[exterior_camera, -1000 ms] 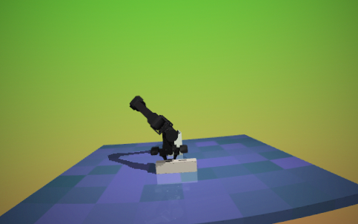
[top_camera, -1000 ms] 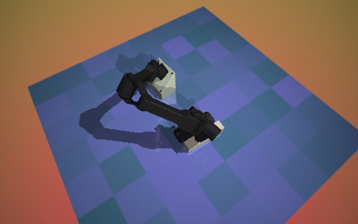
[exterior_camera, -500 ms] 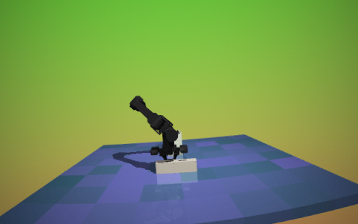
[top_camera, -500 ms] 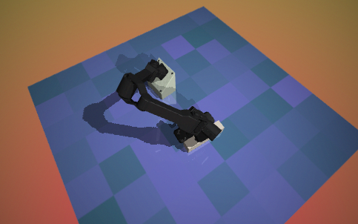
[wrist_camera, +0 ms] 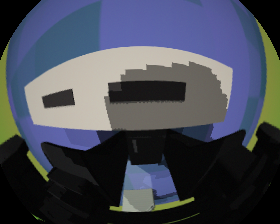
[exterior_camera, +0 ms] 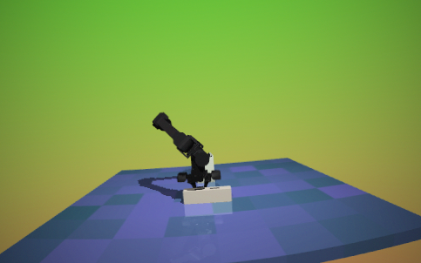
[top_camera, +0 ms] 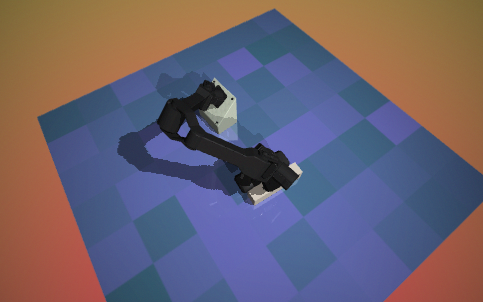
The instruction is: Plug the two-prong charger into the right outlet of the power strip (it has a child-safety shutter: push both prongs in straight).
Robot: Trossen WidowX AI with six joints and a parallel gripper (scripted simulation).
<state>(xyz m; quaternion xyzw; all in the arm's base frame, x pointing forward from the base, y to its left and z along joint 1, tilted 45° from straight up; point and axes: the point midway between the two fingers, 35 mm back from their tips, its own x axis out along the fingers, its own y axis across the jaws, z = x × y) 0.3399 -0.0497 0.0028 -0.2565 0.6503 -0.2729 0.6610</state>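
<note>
The black charger lies 2 cm ahead of my gripper tip and 1 cm above it.
</note>
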